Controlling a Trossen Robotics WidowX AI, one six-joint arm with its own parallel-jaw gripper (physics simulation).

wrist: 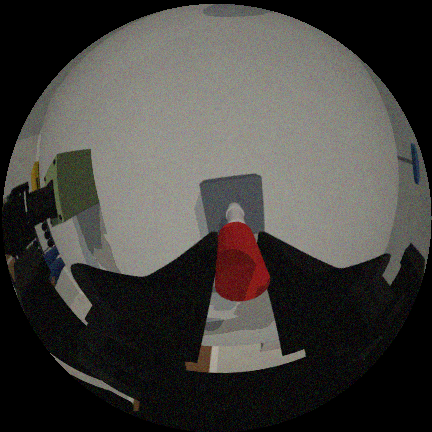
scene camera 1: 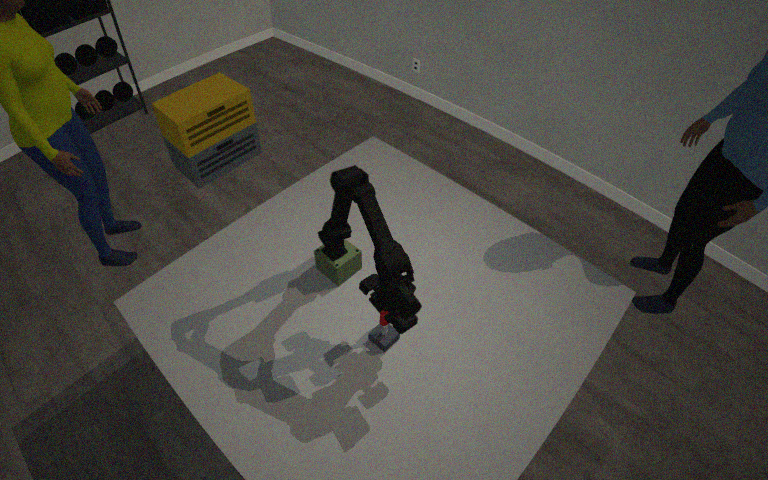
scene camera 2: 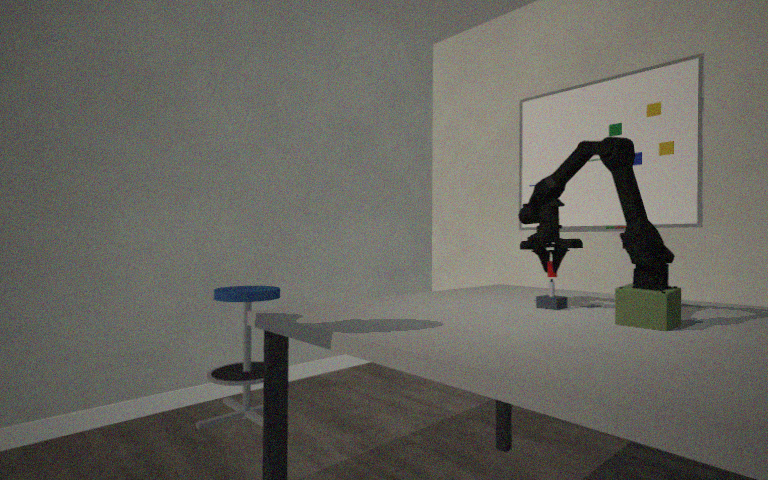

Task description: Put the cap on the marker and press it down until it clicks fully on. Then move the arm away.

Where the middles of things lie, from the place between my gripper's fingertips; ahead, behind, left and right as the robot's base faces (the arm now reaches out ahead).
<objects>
I see my gripper 10 mm to the left of the red cap (wrist: 240, 273) and 10 mm below it.
</objects>
